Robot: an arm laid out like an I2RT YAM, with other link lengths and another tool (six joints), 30 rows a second.
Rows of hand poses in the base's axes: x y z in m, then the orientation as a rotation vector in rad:
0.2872 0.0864 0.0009 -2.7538 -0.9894 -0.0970
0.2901 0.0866 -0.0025 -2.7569 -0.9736 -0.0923
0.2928 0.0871 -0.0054 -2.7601 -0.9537 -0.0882
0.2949 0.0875 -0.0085 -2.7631 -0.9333 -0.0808
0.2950 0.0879 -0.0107 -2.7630 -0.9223 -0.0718
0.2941 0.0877 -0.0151 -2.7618 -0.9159 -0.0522
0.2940 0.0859 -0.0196 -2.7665 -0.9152 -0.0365
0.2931 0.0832 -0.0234 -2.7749 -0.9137 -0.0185
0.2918 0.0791 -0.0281 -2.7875 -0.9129 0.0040
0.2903 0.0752 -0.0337 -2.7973 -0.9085 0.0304
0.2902 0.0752 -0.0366 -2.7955 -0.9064 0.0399
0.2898 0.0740 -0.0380 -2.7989 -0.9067 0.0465
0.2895 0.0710 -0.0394 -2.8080 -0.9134 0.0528
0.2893 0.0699 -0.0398 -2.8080 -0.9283 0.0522
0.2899 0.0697 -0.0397 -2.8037 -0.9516 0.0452
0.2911 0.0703 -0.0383 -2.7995 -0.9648 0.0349
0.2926 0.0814 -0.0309 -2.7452 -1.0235 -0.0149
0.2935 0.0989 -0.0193 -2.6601 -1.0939 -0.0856
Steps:
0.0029 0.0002 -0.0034 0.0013 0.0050 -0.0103
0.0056 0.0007 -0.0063 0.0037 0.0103 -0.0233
0.0077 0.0011 -0.0094 0.0057 0.0178 -0.0364
0.0078 0.0015 -0.0116 0.0073 0.0256 -0.0426
0.0069 0.0013 -0.0160 0.0061 0.0396 -0.0450
0.0068 -0.0005 -0.0205 -0.0013 0.0485 -0.0454
0.0059 -0.0032 -0.0243 -0.0123 0.0579 -0.0471
0.0046 -0.0073 -0.0290 -0.0285 0.0687 -0.0491
0.0031 -0.0112 -0.0346 -0.0421 0.0832 -0.0523
0.0030 -0.0112 -0.0375 -0.0422 0.0901 -0.0525
0.0026 -0.0124 -0.0389 -0.0469 0.0932 -0.0527
0.0023 -0.0154 -0.0403 -0.0585 0.0932 -0.0502
0.0021 -0.0165 -0.0407 -0.0627 0.0901 -0.0410
0.0027 -0.0167 -0.0406 -0.0641 0.0828 -0.0259
0.0039 -0.0161 -0.0392 -0.0619 0.0753 -0.0174
0.0054 -0.0050 -0.0318 -0.0207 0.0488 0.0295
0.0063 0.0125 -0.0202 0.0457 0.0133 0.0914

